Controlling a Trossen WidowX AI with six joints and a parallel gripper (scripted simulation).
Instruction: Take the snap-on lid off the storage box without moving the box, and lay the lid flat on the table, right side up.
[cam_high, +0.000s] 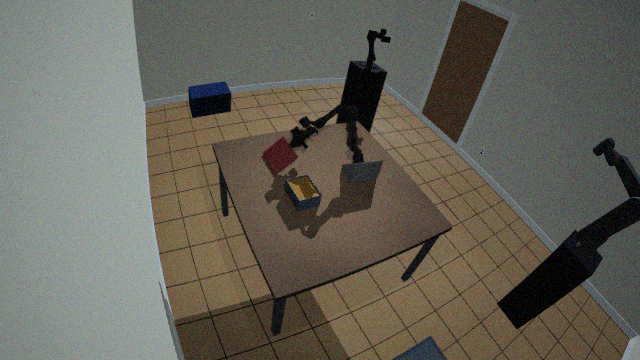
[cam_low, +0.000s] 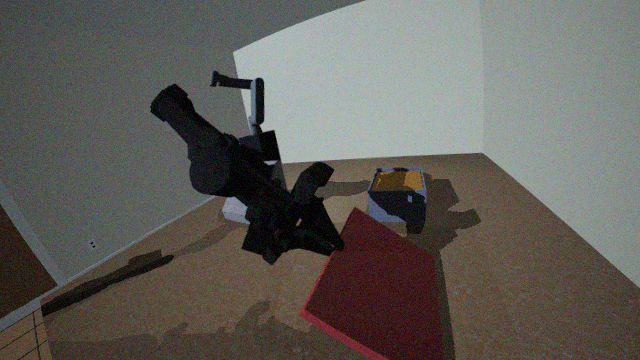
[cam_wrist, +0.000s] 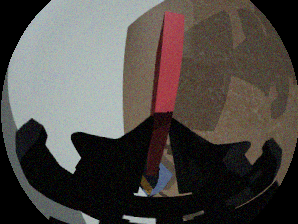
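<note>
Now: the red lid 7 cm ahead of my gripper tip and 5 cm below it. From my gripper tip the other things lie so: storage box: 6 cm ahead, 36 cm to the left, 7 cm below.
</note>
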